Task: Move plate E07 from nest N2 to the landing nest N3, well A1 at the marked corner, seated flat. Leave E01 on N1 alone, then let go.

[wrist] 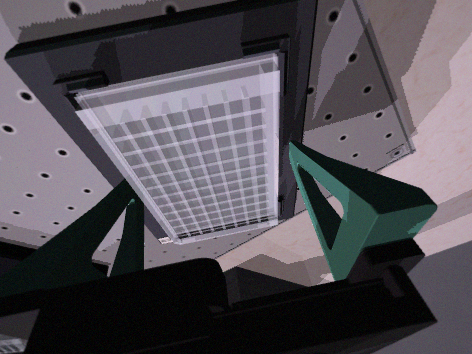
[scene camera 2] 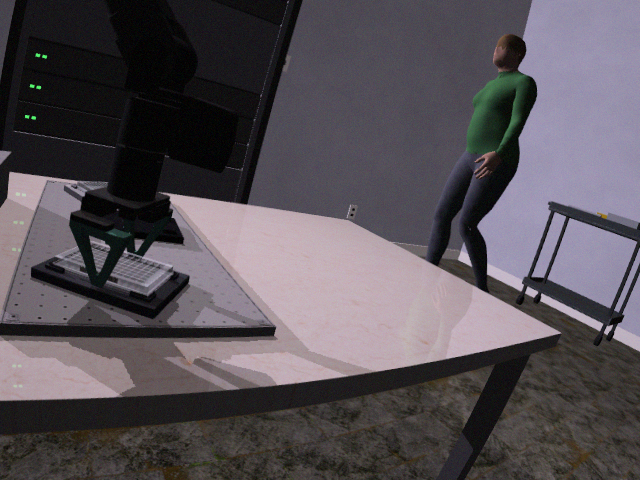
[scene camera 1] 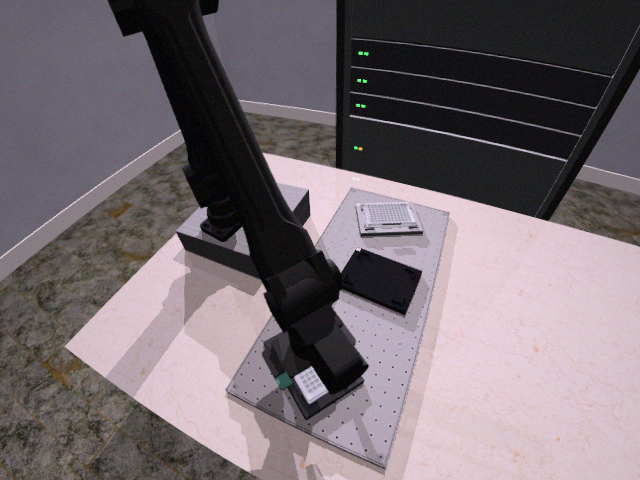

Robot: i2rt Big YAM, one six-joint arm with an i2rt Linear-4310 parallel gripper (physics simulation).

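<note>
A clear gridded plate lies in the front dark nest, looking level between its corner stops. A small white mark is at the nest's far-left corner in the wrist view. My gripper is open, its green fingers down on either side of this plate with nothing gripped. Another gridded plate sits on the light-coloured back nest. The middle dark nest carries no plate. Labels and well A1 are not readable.
The nests stand in a row on a perforated grey board. The arm's grey base block is left of the board. A tall rack stands behind the table. A person and a cart are beyond the table.
</note>
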